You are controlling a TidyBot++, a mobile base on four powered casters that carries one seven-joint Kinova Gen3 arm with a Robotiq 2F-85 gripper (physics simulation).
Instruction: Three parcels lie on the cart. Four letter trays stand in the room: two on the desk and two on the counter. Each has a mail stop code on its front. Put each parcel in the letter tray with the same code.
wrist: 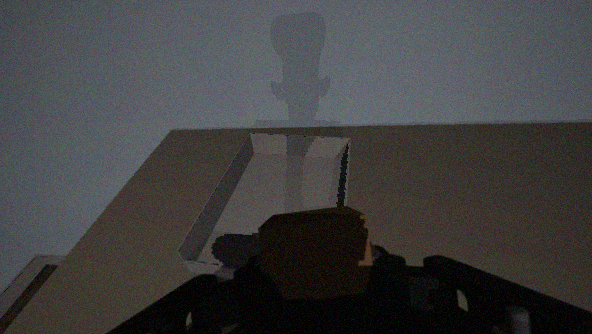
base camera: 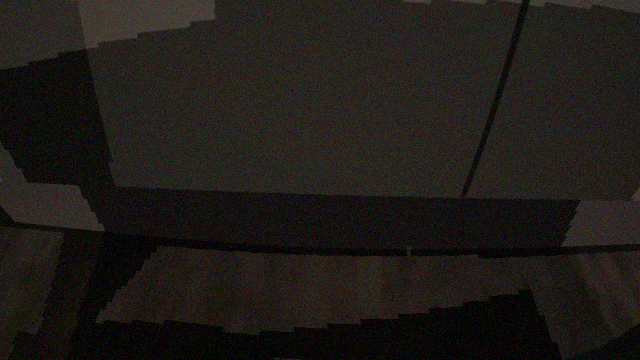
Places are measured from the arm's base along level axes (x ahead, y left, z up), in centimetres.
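Pixels of known places: gripper, fingertip midpoint: (wrist: pixel 315 258).
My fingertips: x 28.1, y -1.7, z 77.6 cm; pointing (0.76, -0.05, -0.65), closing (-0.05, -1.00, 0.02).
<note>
Ahead of a thing's pixels: the offset from my fingertips to its top centre. Level surfaces: height alone.
My gripper (wrist: pixel 315 258) is shut on an orange-brown parcel {dx -0.9, dy +0.1, dz +5.2 cm} (wrist: pixel 315 252), low in the middle of the wrist view. No code can be read on the parcel. A pale letter tray {dx +28.7, dy +2.9, dz -19.7 cm} (wrist: pixel 267 185) stands on the counter {dz -26.2 cm} (wrist: pixel 440 200), behind the parcel in the view. The tray's inside shows no parcel in its visible part. The parcel and fingers hide part of the tray's near right end, and its code cannot be read. The parcel appears above the tray's near end; the exact height is hard to tell. The cart and the desk do not show.
A grey-blue wall (wrist: pixel 125 60) with the arm's shadow rises behind the counter. A pale-edged object (wrist: pixel 32 270) shows at the lower left, beyond the counter's left edge. In the base camera view, cabinet fronts (base camera: pixel 300 110) stand close ahead over the dark wooden floor {dz -117.2 cm} (base camera: pixel 300 290).
</note>
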